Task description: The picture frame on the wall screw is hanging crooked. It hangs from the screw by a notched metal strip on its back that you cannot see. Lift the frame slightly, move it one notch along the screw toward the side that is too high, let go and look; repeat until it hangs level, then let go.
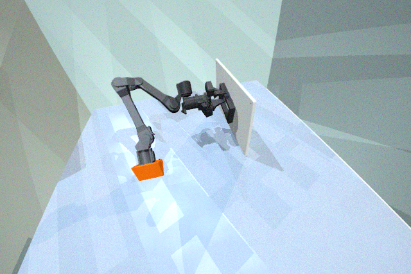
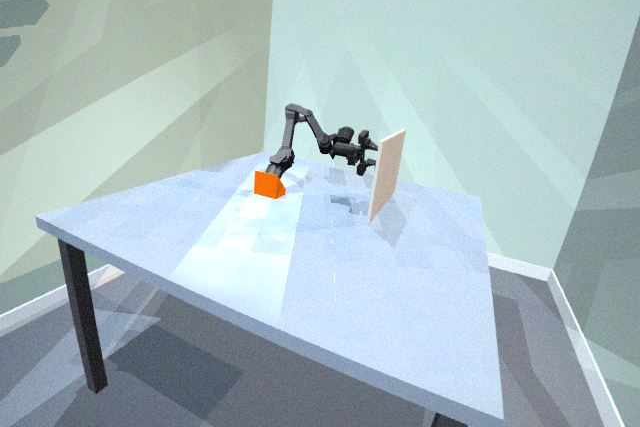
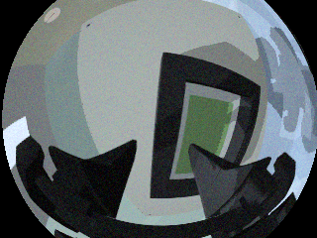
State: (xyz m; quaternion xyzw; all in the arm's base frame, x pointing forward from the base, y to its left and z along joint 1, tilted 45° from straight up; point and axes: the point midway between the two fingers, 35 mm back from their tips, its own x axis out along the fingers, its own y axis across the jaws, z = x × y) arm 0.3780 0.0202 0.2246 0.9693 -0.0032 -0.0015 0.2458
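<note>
My gripper tip is now 50 mm above the picture frame, 20 mm to the right of it and 10 mm short of it. The rest, counted from my gripper tip: wall board (60 mm below, 20 mm to the left, 20 mm ahead).
</note>
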